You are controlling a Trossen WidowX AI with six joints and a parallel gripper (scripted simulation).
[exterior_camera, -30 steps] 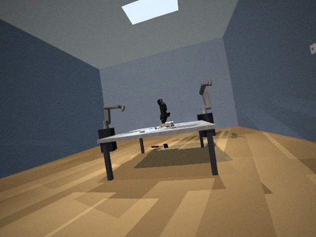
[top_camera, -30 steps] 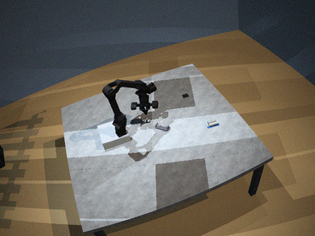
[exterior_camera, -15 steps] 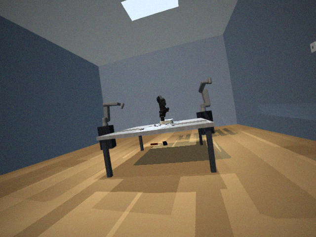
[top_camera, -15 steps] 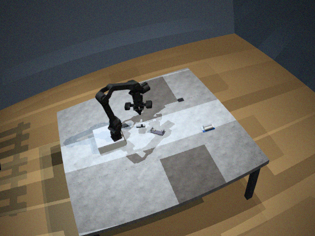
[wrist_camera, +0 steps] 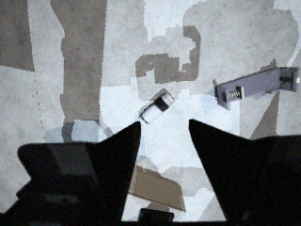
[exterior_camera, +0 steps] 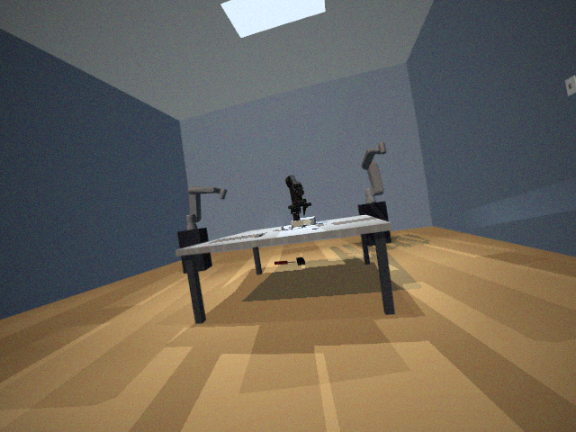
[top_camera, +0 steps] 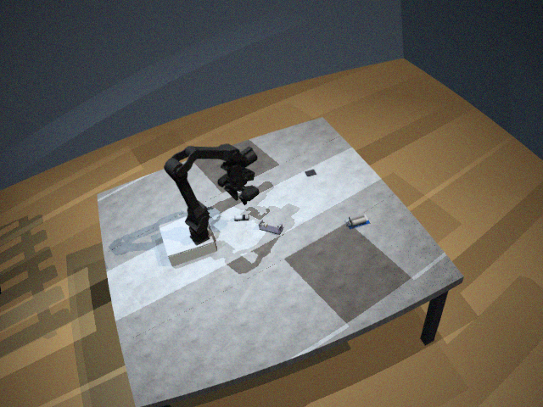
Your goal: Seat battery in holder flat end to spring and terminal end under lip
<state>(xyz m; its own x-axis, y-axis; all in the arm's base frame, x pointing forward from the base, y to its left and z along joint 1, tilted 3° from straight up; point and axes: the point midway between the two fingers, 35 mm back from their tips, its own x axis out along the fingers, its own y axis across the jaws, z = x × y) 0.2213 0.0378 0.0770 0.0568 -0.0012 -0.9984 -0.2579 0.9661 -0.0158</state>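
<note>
The battery lies 80 mm below my gripper tip, 10 mm to the left of it and 10 mm behind it. Also, from my gripper tip: dark block: 390 mm ahead, 90 mm below, 60 mm to the left.
</note>
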